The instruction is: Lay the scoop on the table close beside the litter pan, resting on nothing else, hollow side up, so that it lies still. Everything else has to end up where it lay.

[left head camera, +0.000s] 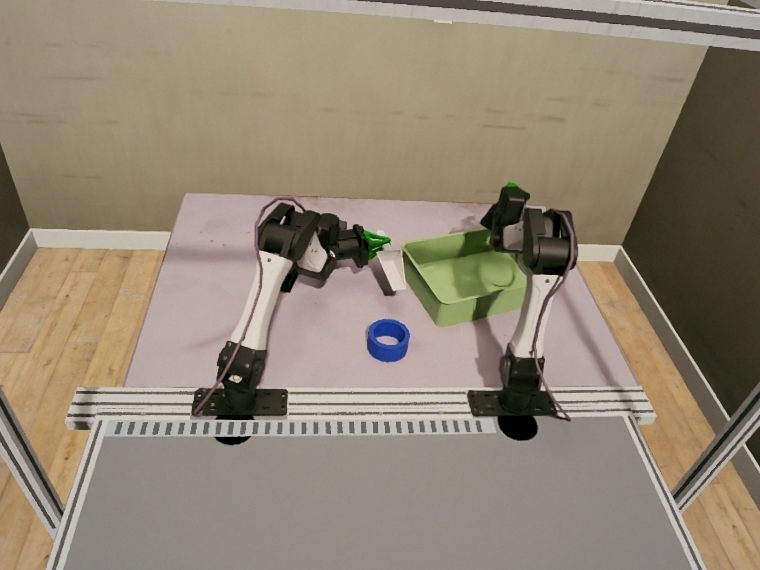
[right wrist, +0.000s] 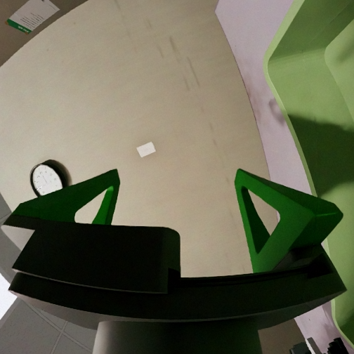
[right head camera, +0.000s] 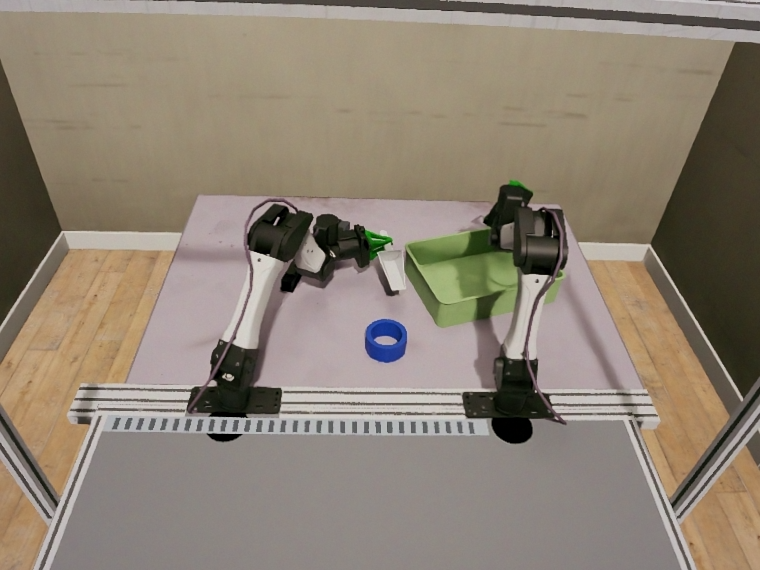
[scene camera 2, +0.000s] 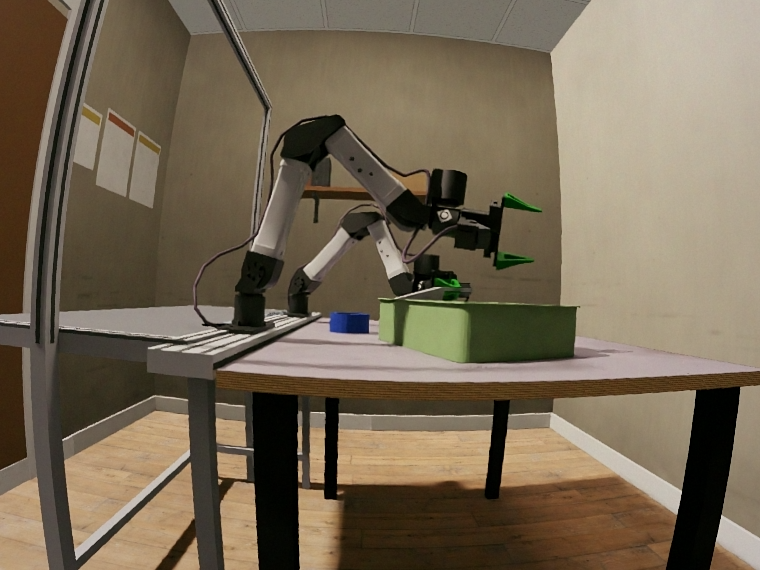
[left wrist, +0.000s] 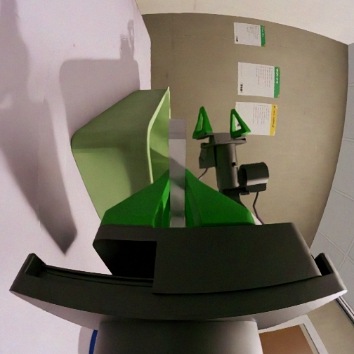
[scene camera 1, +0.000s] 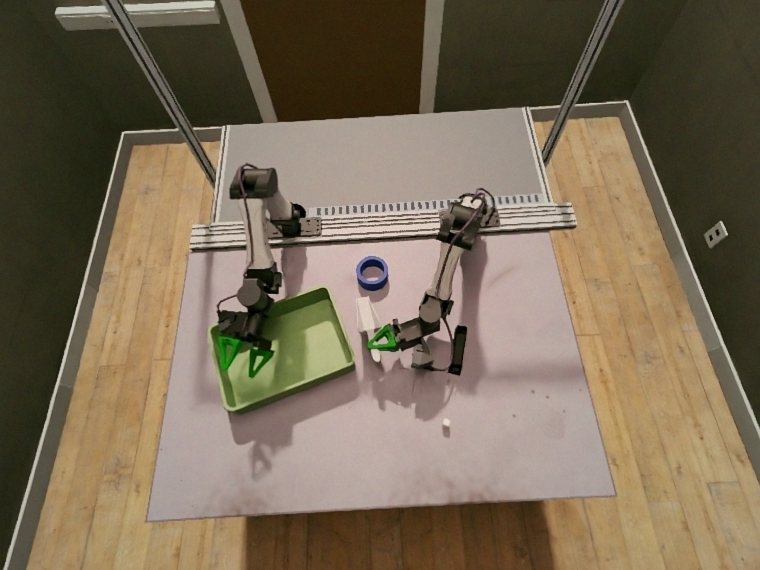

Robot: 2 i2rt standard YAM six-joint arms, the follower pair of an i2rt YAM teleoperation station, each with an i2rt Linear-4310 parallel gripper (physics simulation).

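Places are measured from the left arm's base along level axes (x ahead, y left, z up), in millimetres.
Where they show: left gripper, fingertip midpoint: [left head camera: 390,241] [right head camera: 392,241] [scene camera 2: 459,289] [scene camera 1: 367,347]; right gripper, fingertip midpoint: [scene camera 2: 538,236] [scene camera 1: 238,374]; left arm's base at its link origin: [left head camera: 240,404] [right head camera: 235,401] [scene camera 2: 298,316]; right arm's base at its link origin: [left head camera: 511,405] [right head camera: 507,407] [scene camera 2: 248,329] [scene camera 1: 292,228].
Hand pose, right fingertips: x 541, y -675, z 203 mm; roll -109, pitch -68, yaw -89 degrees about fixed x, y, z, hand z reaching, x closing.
Observation:
Each offset is from my right fingertips to the centre of the thing.
My left gripper [left head camera: 385,240] [scene camera 1: 372,343] [left wrist: 177,175] is shut on the handle of the white scoop @[325 mm left, 141 mm back, 112 mm down] [left head camera: 392,269] [right head camera: 392,269] [scene camera 1: 367,314] [scene camera 2: 420,295]. The scoop is in the air beside the green litter pan @[68 mm left, 115 mm back, 174 mm down] [left head camera: 460,311] [right head camera: 460,311] [scene camera 2: 521,331], left of it in the head views, at about rim height in scene camera 2. Its hollow side faces mostly up and its blade end tips down. A gap to the table shows by its shadow. My right gripper [scene camera 1: 239,369] [scene camera 2: 535,235] [right wrist: 176,175] is open and empty, high above the pan's far side.
A blue ring @[339 mm left, 356 mm back, 196 mm down] [left head camera: 387,352] [scene camera 1: 372,285] [scene camera 2: 349,323] stands on the table near the scoop's blade end. A black block @[581 mm left, 89 mm back, 200 mm down] [left head camera: 288,281] [scene camera 1: 457,349] lies partly hidden beneath the left arm. A small white cube @[521 mm left, 117 mm ahead, 204 mm down] [scene camera 1: 446,423] lies farther out on the table.

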